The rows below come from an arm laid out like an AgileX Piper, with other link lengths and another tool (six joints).
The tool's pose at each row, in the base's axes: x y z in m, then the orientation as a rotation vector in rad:
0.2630, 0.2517, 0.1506, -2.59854, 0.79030, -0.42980
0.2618, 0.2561, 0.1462, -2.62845, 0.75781, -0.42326
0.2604, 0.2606, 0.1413, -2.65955, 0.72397, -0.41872
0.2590, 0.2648, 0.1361, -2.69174, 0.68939, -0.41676
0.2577, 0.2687, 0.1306, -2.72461, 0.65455, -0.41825
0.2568, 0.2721, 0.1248, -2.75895, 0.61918, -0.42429
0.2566, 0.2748, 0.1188, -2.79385, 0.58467, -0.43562
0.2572, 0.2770, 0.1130, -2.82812, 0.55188, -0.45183
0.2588, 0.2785, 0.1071, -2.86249, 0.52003, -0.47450
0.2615, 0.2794, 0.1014, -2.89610, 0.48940, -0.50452
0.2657, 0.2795, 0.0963, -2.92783, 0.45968, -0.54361
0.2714, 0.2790, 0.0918, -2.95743, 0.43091, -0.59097
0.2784, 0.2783, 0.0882, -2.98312, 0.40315, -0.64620
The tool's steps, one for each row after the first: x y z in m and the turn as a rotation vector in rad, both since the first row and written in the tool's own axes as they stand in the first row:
-0.0043, -0.0008, 0.0046, -0.01673, -0.00754, -0.02892
-0.0089, -0.0014, 0.0096, -0.03446, -0.01353, -0.05919
-0.0133, -0.0017, 0.0147, -0.05329, -0.01747, -0.09044
-0.0176, -0.0016, 0.0201, -0.07295, -0.01871, -0.12235
-0.0213, -0.0012, 0.0258, -0.09403, -0.01647, -0.15541
-0.0241, -0.0005, 0.0317, -0.11608, -0.01017, -0.18856
-0.0259, 0.0001, 0.0376, -0.13825, -0.00016, -0.22081
-0.0265, 0.0009, 0.0439, -0.16095, 0.01450, -0.25306
-0.0259, 0.0015, 0.0502, -0.18351, 0.03424, -0.28501
-0.0235, 0.0018, 0.0563, -0.20487, 0.05987, -0.31680
-0.0195, 0.0015, 0.0624, -0.22510, 0.09076, -0.34824
-0.0141, 0.0004, 0.0681, -0.24283, 0.12635, -0.37886

